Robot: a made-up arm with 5 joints. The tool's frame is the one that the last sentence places.
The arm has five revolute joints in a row. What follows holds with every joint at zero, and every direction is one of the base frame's.
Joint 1 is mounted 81 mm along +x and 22.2 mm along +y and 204.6 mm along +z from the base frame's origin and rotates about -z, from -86.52 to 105.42 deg.
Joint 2 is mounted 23.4 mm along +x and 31.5 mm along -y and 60 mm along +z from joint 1 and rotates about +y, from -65.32 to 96.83 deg.
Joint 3 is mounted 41.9 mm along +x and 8.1 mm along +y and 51.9 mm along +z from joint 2 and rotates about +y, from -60.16 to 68.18 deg.
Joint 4 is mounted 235.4 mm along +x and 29.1 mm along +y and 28.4 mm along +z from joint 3 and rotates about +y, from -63.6 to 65.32 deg.
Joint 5 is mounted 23.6 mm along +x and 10.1 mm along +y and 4.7 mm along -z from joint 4 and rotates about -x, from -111.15 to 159.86 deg.
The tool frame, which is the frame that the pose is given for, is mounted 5.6 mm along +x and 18.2 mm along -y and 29.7 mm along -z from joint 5; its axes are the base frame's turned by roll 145.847, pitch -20.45 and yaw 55.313 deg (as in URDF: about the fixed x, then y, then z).
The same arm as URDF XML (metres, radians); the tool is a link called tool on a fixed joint. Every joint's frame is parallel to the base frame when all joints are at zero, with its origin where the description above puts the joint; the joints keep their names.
<robot name="arm">
  <joint name="tool_fixed" type="fixed">
    <parent link="link5"/>
    <child link="tool"/>
    <origin xyz="0.0056 -0.0182 -0.0297" rpy="2.5455 -0.3569 0.9654"/>
  </joint>
  <joint name="joint 5" type="revolute">
    <parent link="link4"/>
    <child link="link5"/>
    <origin xyz="0.0236 0.0101 -0.0047" rpy="0 0 0"/>
    <axis xyz="-1 0 0"/>
    <limit lower="-1.9399" upper="2.7901"/>
  </joint>
  <joint name="joint 4" type="revolute">
    <parent link="link3"/>
    <child link="link4"/>
    <origin xyz="0.2354 0.0291 0.0284" rpy="0 0 0"/>
    <axis xyz="0 1 0"/>
    <limit lower="-1.11" upper="1.14"/>
  </joint>
  <joint name="joint 3" type="revolute">
    <parent link="link2"/>
    <child link="link3"/>
    <origin xyz="0.0419 0.0081 0.0519" rpy="0 0 0"/>
    <axis xyz="0 1 0"/>
    <limit lower="-1.05" upper="1.19"/>
  </joint>
  <joint name="joint 2" type="revolute">
    <parent link="link1"/>
    <child link="link2"/>
    <origin xyz="0.0234 -0.0315 0.06" rpy="0 0 0"/>
    <axis xyz="0 1 0"/>
    <limit lower="-1.14" upper="1.69"/>
  </joint>
  <joint name="joint 1" type="revolute">
    <parent link="base"/>
    <child link="link1"/>
    <origin xyz="0.081 0.0222 0.2046" rpy="0 0 0"/>
    <axis xyz="0 0 -1"/>
    <limit lower="-1.5101" upper="1.8399"/>
  </joint>
  <link name="base"/>
  <link name="link1"/>
  <link name="link2"/>
  <link name="link3"/>
  <link name="link4"/>
  <link name="link5"/>
  <link name="tool"/>
</robot>

